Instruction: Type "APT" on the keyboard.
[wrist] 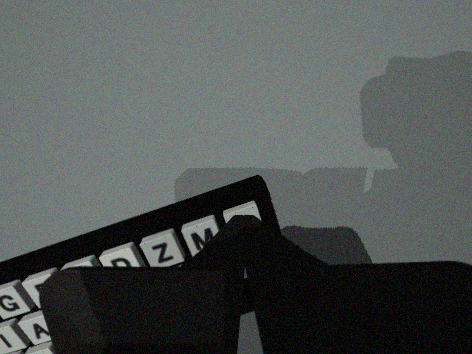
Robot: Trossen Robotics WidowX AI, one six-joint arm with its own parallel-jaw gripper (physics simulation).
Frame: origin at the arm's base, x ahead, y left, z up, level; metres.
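Seen in the pictures: gripper, fingertip midpoint: (pixel 243 225).
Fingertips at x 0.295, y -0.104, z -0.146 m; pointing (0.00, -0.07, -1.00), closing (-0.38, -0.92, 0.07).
Note:
Offsets run from my fingertips to a thing's top centre. Level surfaces: height alone.
The black keyboard @[0.014 m back, 0.085 m left, 0.000 m up] (pixel 150 212) with white keys lies tilted at the lower left of the wrist view. Its keys show G @[0.007 m ahead, 0.113 m left, 0.000 m up] (pixel 10 301), D @[0.003 m ahead, 0.056 m left, 0.000 m up] (pixel 120 259), Z @[0.002 m ahead, 0.037 m left, 0.000 m up] (pixel 161 251) and M @[0.001 m ahead, 0.018 m left, 0.000 m up] (pixel 201 237) along the upper row, and I @[0.011 m back, 0.128 m left, 0.000 m up] (pixel 7 340) and A @[0.012 m back, 0.109 m left, 0.000 m up] (pixel 37 330) in the row below. My gripper (pixel 243 225) is shut and empty. Its black tips are over the last key of the upper row, at the keyboard's corner, and hide that key's letter. Whether the tips touch the key I cannot tell. The fingers hide much of the keyboard; P and T cannot be made out.
A grey surface @[0.016 m down] (pixel 150 90) stretches behind the keyboard. The arm's shadow falls on it at the right and just beyond the keyboard's corner. A darker shadow patch lies right of the fingertips.

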